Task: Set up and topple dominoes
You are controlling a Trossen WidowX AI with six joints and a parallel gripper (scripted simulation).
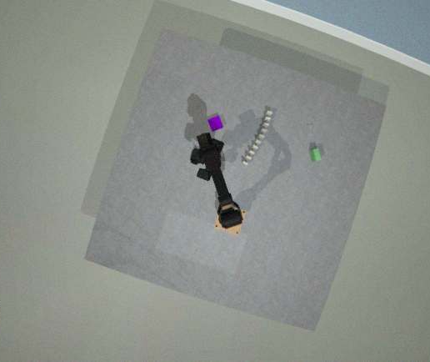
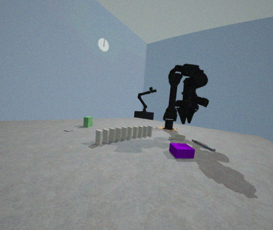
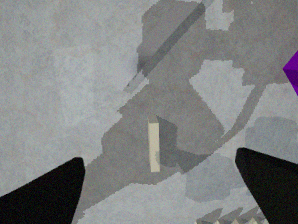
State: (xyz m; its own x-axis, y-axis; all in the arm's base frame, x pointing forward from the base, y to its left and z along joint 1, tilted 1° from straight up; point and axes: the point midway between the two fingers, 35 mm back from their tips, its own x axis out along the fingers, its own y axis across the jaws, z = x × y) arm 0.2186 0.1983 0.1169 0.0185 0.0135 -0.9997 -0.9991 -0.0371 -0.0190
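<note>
Right now the thin rod is 1 cm ahead of my gripper tip, 8 cm to the left of it and 8 cm below it. From my gripper tip the other things lie so: flat grey piece: 39 cm ahead, 40 cm to the right, 8 cm below.
</note>
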